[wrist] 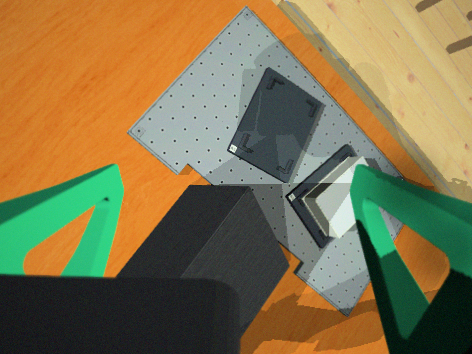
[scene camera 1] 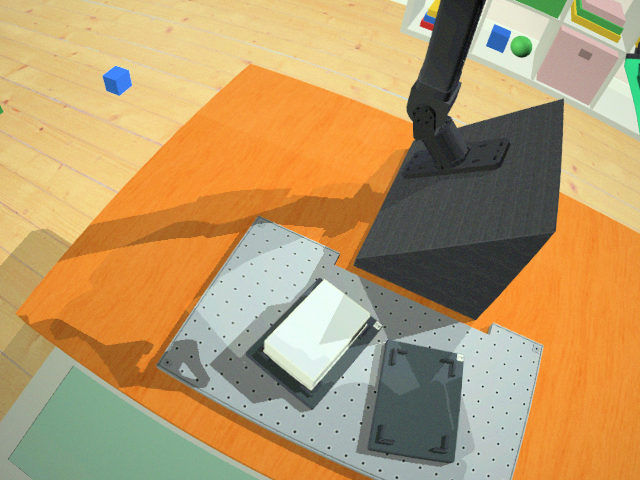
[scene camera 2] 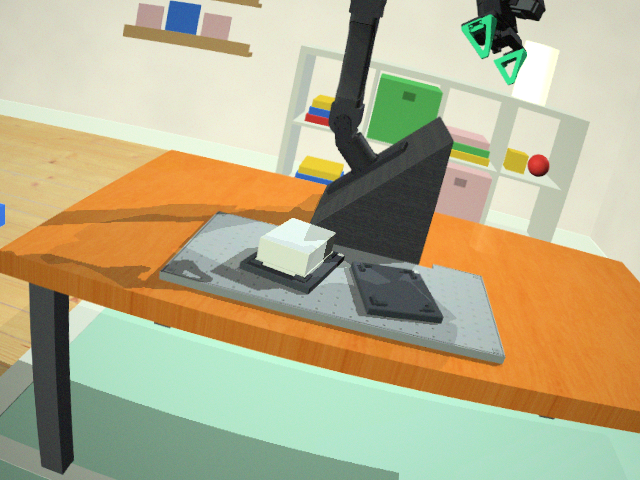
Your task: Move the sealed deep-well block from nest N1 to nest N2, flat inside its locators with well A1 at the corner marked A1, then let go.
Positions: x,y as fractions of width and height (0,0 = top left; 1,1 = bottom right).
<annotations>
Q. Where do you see a dark nest plate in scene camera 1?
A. At 0.65,0.86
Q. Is my gripper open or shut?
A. Open.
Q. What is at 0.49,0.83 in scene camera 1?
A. A dark nest plate.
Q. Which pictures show the white block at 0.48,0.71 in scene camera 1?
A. The wrist view, scene camera 1 and scene camera 2: all of them.
</annotations>
